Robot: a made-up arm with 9 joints. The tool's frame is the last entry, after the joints. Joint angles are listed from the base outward.
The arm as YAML. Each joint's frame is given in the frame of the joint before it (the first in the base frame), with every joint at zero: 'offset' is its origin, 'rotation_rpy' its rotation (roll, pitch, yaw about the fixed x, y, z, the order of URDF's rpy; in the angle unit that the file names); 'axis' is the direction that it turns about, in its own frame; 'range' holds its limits. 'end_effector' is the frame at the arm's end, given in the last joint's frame.
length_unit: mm
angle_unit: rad
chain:
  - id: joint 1
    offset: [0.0, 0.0, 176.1]
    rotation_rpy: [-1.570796, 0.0, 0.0]
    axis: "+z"
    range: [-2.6, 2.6]
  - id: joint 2
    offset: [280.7, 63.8, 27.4]
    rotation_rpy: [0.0, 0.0, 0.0]
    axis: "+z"
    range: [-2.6, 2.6]
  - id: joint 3
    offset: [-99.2, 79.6, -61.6]
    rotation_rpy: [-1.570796, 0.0, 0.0]
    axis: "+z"
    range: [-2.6, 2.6]
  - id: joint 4
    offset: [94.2, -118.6, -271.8]
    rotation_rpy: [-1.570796, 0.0, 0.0]
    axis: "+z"
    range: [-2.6, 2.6]
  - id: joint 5
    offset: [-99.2, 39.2, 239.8]
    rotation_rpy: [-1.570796, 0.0, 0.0]
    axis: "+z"
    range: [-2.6, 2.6]
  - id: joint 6
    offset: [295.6, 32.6, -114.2]
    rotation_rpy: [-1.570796, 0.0, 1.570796]
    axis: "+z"
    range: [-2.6, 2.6]
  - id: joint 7
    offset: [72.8, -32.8, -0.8]
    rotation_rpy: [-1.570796, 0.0, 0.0]
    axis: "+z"
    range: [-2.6, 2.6]
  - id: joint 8
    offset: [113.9, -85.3, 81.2]
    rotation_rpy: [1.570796, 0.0, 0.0]
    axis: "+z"
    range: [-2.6, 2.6]
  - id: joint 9
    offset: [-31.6, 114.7, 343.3]
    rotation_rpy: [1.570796, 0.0, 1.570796]
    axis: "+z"
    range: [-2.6, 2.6]
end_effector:
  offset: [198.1, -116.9, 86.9]
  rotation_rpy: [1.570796, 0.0, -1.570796]
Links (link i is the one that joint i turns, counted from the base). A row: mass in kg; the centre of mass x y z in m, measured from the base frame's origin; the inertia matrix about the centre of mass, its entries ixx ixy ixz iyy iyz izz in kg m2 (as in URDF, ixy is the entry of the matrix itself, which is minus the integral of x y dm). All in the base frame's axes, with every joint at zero. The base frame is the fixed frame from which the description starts. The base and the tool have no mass.
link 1: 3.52; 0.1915 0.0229 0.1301; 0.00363 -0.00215 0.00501 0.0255 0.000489 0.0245
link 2: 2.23; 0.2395 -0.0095 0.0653; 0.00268 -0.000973 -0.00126 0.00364 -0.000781 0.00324
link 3: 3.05; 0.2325 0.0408 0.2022; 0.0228 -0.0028 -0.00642 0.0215 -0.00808 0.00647
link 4: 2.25; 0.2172 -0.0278 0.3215; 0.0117 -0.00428 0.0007 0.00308 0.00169 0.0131
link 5: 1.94; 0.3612 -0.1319 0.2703; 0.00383 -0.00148 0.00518 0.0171 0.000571 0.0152
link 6: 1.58; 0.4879 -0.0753 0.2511; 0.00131 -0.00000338 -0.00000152 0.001 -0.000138 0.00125
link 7: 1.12; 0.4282 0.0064 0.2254; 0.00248 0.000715 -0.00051 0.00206 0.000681 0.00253
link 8: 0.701; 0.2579 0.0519 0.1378; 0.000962 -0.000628 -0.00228 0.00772 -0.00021 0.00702
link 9: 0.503; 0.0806 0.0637 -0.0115; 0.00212 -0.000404 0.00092 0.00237 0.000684 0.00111
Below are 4 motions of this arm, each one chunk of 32 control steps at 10 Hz.
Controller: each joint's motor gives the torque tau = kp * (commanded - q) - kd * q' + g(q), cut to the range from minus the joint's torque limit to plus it. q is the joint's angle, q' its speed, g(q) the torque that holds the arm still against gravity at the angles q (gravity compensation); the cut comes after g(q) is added. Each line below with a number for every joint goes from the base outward.
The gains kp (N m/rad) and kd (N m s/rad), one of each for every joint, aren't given. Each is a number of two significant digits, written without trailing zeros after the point. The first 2 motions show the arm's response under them.
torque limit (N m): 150 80 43 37 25 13 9.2 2.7 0.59
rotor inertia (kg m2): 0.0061 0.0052 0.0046 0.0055 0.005 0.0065 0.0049 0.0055 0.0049
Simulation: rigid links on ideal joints. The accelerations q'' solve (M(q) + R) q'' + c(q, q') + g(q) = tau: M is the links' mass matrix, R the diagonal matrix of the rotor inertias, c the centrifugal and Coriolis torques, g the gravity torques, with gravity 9.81 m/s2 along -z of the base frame. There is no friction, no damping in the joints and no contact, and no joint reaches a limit. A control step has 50 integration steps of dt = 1/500 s. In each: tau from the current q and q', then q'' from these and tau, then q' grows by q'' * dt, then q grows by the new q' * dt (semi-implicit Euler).
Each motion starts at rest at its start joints. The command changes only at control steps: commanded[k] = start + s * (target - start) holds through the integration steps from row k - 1 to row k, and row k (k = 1, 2, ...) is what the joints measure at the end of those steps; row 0 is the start. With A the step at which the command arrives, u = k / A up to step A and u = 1 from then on. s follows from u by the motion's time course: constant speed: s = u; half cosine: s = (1 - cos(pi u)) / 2; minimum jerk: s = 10 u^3 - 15 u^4 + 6 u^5; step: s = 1 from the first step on.
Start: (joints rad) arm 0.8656 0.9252 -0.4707 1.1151 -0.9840 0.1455 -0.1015 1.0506 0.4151
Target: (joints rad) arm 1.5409 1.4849 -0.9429 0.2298 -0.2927 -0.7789 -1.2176 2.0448 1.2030
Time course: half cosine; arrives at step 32
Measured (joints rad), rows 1 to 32:
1: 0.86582 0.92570 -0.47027 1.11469 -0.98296 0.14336 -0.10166 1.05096 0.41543
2: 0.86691 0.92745 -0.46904 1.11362 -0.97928 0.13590 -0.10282 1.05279 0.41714
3: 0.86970 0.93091 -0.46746 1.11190 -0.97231 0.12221 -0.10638 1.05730 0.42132
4: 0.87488 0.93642 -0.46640 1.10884 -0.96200 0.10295 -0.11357 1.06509 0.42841
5: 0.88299 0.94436 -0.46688 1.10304 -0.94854 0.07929 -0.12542 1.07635 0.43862
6: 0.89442 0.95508 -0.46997 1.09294 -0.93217 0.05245 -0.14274 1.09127 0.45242
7: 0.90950 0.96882 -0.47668 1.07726 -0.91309 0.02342 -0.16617 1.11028 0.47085
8: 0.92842 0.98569 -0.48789 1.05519 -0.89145 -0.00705 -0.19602 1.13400 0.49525
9: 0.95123 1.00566 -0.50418 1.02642 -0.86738 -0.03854 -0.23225 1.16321 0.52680
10: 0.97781 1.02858 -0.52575 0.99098 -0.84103 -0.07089 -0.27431 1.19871 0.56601
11: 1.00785 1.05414 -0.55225 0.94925 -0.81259 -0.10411 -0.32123 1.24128 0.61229
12: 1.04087 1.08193 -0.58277 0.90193 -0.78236 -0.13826 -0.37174 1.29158 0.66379
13: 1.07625 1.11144 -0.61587 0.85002 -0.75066 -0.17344 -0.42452 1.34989 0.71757
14: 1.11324 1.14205 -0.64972 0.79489 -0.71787 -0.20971 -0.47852 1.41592 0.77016
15: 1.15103 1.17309 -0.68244 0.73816 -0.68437 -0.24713 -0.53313 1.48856 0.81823
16: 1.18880 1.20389 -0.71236 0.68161 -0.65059 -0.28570 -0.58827 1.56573 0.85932
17: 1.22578 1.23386 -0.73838 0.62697 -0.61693 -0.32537 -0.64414 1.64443 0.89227
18: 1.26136 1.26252 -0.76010 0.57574 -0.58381 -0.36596 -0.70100 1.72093 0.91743
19: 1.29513 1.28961 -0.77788 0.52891 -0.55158 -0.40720 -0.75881 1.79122 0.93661
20: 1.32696 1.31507 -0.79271 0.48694 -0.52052 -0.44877 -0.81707 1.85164 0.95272
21: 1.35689 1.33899 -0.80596 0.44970 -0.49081 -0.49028 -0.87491 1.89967 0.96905
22: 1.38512 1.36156 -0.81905 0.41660 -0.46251 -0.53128 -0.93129 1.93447 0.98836
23: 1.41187 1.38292 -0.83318 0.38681 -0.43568 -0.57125 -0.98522 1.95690 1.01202
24: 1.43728 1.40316 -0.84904 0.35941 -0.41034 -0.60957 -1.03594 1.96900 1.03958
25: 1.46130 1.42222 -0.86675 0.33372 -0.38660 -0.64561 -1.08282 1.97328 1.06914
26: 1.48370 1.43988 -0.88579 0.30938 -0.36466 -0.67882 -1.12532 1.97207 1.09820
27: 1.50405 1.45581 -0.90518 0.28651 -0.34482 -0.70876 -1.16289 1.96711 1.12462
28: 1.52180 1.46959 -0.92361 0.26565 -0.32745 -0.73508 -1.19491 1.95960 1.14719
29: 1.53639 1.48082 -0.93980 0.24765 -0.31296 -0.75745 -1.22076 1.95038 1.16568
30: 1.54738 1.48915 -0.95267 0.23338 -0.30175 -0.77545 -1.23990 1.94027 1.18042
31: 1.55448 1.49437 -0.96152 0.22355 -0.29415 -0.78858 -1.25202 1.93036 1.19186
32: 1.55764 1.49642 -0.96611 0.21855 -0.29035 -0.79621 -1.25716 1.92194 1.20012
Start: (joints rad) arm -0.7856 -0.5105 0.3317 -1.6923 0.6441 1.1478 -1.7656 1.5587 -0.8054
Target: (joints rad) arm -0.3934 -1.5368 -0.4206 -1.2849 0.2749 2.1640 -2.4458 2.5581 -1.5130
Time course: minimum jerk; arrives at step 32
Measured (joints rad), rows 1 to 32:
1: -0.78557 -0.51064 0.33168 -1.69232 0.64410 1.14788 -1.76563 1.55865 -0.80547
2: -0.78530 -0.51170 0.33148 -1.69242 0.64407 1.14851 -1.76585 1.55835 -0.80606
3: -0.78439 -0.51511 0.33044 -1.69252 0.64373 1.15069 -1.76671 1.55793 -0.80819
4: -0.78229 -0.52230 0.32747 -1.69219 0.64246 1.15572 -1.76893 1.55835 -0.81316
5: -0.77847 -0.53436 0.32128 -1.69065 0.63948 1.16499 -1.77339 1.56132 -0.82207
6: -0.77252 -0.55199 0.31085 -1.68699 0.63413 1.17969 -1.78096 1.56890 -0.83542
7: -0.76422 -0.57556 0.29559 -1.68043 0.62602 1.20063 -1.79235 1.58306 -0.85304
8: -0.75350 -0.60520 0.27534 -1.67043 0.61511 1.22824 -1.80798 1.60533 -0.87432
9: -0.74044 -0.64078 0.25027 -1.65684 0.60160 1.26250 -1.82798 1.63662 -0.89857
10: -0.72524 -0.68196 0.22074 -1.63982 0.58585 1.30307 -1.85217 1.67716 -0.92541
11: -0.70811 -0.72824 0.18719 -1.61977 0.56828 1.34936 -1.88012 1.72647 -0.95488
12: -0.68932 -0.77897 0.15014 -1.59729 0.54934 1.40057 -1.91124 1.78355 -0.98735
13: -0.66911 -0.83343 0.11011 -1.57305 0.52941 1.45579 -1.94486 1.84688 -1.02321
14: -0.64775 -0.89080 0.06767 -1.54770 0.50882 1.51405 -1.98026 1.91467 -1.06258
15: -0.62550 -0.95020 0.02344 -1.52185 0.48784 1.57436 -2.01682 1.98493 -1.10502
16: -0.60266 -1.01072 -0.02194 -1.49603 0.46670 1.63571 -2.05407 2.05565 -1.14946
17: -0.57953 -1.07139 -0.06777 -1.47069 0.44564 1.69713 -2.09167 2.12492 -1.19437
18: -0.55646 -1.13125 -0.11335 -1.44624 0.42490 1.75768 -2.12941 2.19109 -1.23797
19: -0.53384 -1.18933 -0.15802 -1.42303 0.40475 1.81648 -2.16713 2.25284 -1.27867
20: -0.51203 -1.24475 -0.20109 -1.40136 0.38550 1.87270 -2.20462 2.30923 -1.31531
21: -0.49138 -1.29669 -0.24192 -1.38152 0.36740 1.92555 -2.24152 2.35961 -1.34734
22: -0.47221 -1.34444 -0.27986 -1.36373 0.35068 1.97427 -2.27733 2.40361 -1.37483
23: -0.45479 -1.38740 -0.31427 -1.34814 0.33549 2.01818 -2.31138 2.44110 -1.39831
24: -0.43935 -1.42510 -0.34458 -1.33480 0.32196 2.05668 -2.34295 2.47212 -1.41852
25: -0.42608 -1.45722 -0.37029 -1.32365 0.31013 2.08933 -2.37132 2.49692 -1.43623
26: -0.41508 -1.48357 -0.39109 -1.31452 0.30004 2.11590 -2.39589 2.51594 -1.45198
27: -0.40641 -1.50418 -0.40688 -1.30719 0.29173 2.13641 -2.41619 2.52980 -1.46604
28: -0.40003 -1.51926 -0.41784 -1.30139 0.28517 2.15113 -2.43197 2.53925 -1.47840
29: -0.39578 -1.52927 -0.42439 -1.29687 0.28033 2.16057 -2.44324 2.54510 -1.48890
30: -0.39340 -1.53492 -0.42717 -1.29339 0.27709 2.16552 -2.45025 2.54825 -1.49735
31: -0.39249 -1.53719 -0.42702 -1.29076 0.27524 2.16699 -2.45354 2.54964 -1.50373
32: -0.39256 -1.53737 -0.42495 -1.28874 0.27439 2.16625 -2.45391 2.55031 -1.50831
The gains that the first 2 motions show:
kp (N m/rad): 68 48 10 6.8 23 6.2 3.7 0.64 0.4
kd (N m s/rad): 7.1 3.5 0.98 0.68 2 0.54 0.55 0.057 0.039
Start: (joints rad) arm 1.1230 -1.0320 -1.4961 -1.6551 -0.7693 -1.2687 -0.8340 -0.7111 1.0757
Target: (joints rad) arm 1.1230 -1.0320 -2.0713 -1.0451 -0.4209 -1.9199 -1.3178 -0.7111 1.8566
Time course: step
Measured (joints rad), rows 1 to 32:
1: 1.09498 -1.01702 -1.54661 -1.56741 -0.60716 -1.73569 -1.00831 -0.92931 1.18485
2: 1.09335 -1.01533 -1.64787 -1.35594 -0.48803 -1.97486 -1.06944 -1.05528 1.40445
3: 1.11191 -1.01155 -1.83066 -1.19606 -0.45541 -2.00327 -1.08774 -0.92138 1.62178
4: 1.12488 -1.01988 -2.02632 -1.05623 -0.44901 -1.96029 -1.13133 -0.78786 1.75655
5: 1.12995 -1.03743 -2.18467 -0.93679 -0.43266 -1.89751 -1.21367 -0.73996 1.84959
6: 1.13458 -1.05006 -2.29238 -0.86420 -0.40359 -1.83815 -1.31849 -0.72576 1.95669
7: 1.14103 -1.05303 -2.34851 -0.84436 -0.37481 -1.79552 -1.42174 -0.70323 2.08768
8: 1.14581 -1.05057 -2.35519 -0.85764 -0.36091 -1.77859 -1.50101 -0.66757 2.21111
9: 1.14581 -1.04707 -2.31859 -0.88180 -0.36789 -1.78999 -1.54201 -0.63245 2.28078
10: 1.14066 -1.04356 -2.25128 -0.90806 -0.39134 -1.82246 -1.54326 -0.61063 2.26443
11: 1.13179 -1.03915 -2.16921 -0.93915 -0.42048 -1.86265 -1.51504 -0.60584 2.16374
12: 1.12167 -1.03387 -2.08698 -0.97955 -0.44477 -1.89993 -1.47112 -0.61465 2.01389
13: 1.11331 -1.02916 -2.01575 -1.02814 -0.45851 -1.92984 -1.42081 -0.63243 1.86284
14: 1.10887 -1.02610 -1.96356 -1.07734 -0.46099 -1.95194 -1.36873 -0.65833 1.74616
15: 1.10872 -1.02469 -1.93532 -1.11712 -0.45461 -1.96674 -1.31786 -0.69275 1.67515
16: 1.11177 -1.02438 -1.93233 -1.14013 -0.44346 -1.97397 -1.27088 -0.73251 1.64257
17: 1.11618 -1.02480 -1.95185 -1.14422 -0.43173 -1.97269 -1.23082 -0.77217 1.63602
18: 1.12031 -1.02593 -1.98746 -1.13192 -0.42219 -1.96303 -1.20154 -0.80757 1.64760
19: 1.12329 -1.02778 -2.03045 -1.10872 -0.41540 -1.94736 -1.18684 -0.83551 1.67531
20: 1.12518 -1.03003 -2.07212 -1.08135 -0.41048 -1.92932 -1.18881 -0.85152 1.71883
21: 1.12647 -1.03214 -2.10579 -1.05596 -0.40663 -1.91224 -1.20675 -0.85096 1.77522
22: 1.12747 -1.03367 -2.12769 -1.03650 -0.40399 -1.89854 -1.23722 -0.83215 1.83754
23: 1.12809 -1.03454 -2.13680 -1.02397 -0.40345 -1.88981 -1.27483 -0.79792 1.89620
24: 1.12803 -1.03491 -2.13428 -1.01718 -0.40576 -1.88689 -1.31339 -0.75464 1.94160
25: 1.12714 -1.03488 -2.12273 -1.01425 -0.41084 -1.88967 -1.34731 -0.70990 1.96686
26: 1.12555 -1.03450 -2.10557 -1.01380 -0.41764 -1.89701 -1.37267 -0.67030 1.96977
27: 1.12363 -1.03381 -2.08637 -1.01533 -0.42457 -1.90703 -1.38769 -0.64027 1.95316
28: 1.12186 -1.03296 -2.06832 -1.01883 -0.43012 -1.91763 -1.39244 -0.62193 1.92359
29: 1.12061 -1.03213 -2.05389 -1.02429 -0.43334 -1.92695 -1.38826 -0.61578 1.88899
30: 1.12008 -1.03148 -2.04459 -1.03128 -0.43394 -1.93363 -1.37715 -0.62126 1.85649
31: 1.12022 -1.03107 -2.04098 -1.03897 -0.43229 -1.93696 -1.36135 -0.63708 1.83103
32: 1.12085 -1.03090 -2.04265 -1.04636 -0.42908 -1.93686 -1.34311 -0.66104 1.81506

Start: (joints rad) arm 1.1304 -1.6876 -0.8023 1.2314 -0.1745 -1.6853 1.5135 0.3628 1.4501
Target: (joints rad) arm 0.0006 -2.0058 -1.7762 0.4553 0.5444 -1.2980 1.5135 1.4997 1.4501
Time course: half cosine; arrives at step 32
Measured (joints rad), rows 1 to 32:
1: 1.12959 -1.68768 -0.80244 1.23077 -0.17438 -1.68565 1.51376 0.36320 1.45014
2: 1.12589 -1.68807 -0.80343 1.22798 -0.17366 -1.68694 1.51491 0.36528 1.45073
3: 1.11728 -1.68908 -0.80663 1.22152 -0.17151 -1.68924 1.51738 0.37099 1.45310
4: 1.10287 -1.69111 -0.81374 1.21065 -0.16685 -1.69178 1.52104 0.38223 1.45852
5: 1.08274 -1.69455 -0.82628 1.19528 -0.15868 -1.69336 1.52539 0.40052 1.46738
6: 1.05739 -1.69969 -0.84529 1.17563 -0.14625 -1.69272 1.52984 0.42666 1.47882
7: 1.02731 -1.70668 -0.87109 1.15201 -0.12924 -1.68885 1.53407 0.46057 1.49094
8: 0.99289 -1.71558 -0.90336 1.12470 -0.10769 -1.68113 1.53807 0.50120 1.50146
9: 0.95443 -1.72634 -0.94121 1.09408 -0.08200 -1.66935 1.54217 0.54651 1.50855
10: 0.91228 -1.73890 -0.98351 1.06073 -0.05278 -1.65367 1.54689 0.59384 1.51149
11: 0.86679 -1.75314 -1.02904 1.02539 -0.02071 -1.63451 1.55268 0.64049 1.51093
12: 0.81840 -1.76886 -1.07674 0.98895 0.01353 -1.61244 1.55973 0.68444 1.50862
13: 0.76758 -1.78580 -1.12578 0.95218 0.04936 -1.58803 1.56781 0.72486 1.50658
14: 0.71480 -1.80366 -1.17563 0.91565 0.08629 -1.56182 1.57632 0.76218 1.50619
15: 0.66055 -1.82210 -1.22593 0.87959 0.12396 -1.53427 1.58439 0.79782 1.50759
16: 0.60530 -1.84084 -1.27649 0.84403 0.16207 -1.50583 1.59115 0.83360 1.50962
17: 0.54955 -1.85964 -1.32714 0.80885 0.20038 -1.47688 1.59586 0.87120 1.51044
18: 0.49374 -1.87835 -1.37767 0.77400 0.23866 -1.44785 1.59806 0.91165 1.50835
19: 0.43833 -1.89681 -1.42781 0.73958 0.27663 -1.41916 1.59752 0.95513 1.50242
20: 0.38378 -1.91487 -1.47714 0.70583 0.31402 -1.39122 1.59423 1.00106 1.49275
21: 0.33055 -1.93235 -1.52514 0.67312 0.35047 -1.36446 1.58834 1.04838 1.48026
22: 0.27912 -1.94900 -1.57120 0.64183 0.38557 -1.33931 1.58010 1.09591 1.46626
23: 0.22998 -1.96457 -1.61467 0.61229 0.41889 -1.31617 1.56989 1.14258 1.45199
24: 0.18370 -1.97879 -1.65485 0.58473 0.44992 -1.29547 1.55820 1.18756 1.43836
25: 0.14082 -1.99142 -1.69113 0.55937 0.47819 -1.27761 1.54561 1.23025 1.42596
26: 0.10194 -2.00226 -1.72296 0.53636 0.50323 -1.26294 1.53283 1.27027 1.41515
27: 0.06764 -2.01120 -1.74996 0.51586 0.52463 -1.25174 1.52060 1.30735 1.40624
28: 0.03845 -2.01817 -1.77190 0.49801 0.54210 -1.24412 1.50970 1.34123 1.39954
29: 0.01484 -2.02319 -1.78869 0.48290 0.55544 -1.24005 1.50085 1.37160 1.39542
30: -0.00285 -2.02633 -1.80036 0.47062 0.56462 -1.23926 1.49463 1.39798 1.39419
31: -0.01443 -2.02770 -1.80699 0.46126 0.56966 -1.24133 1.49141 1.41975 1.39601
32: -0.01985 -2.02745 -1.80873 0.45494 0.57072 -1.24573 1.49132 1.43611 1.40083

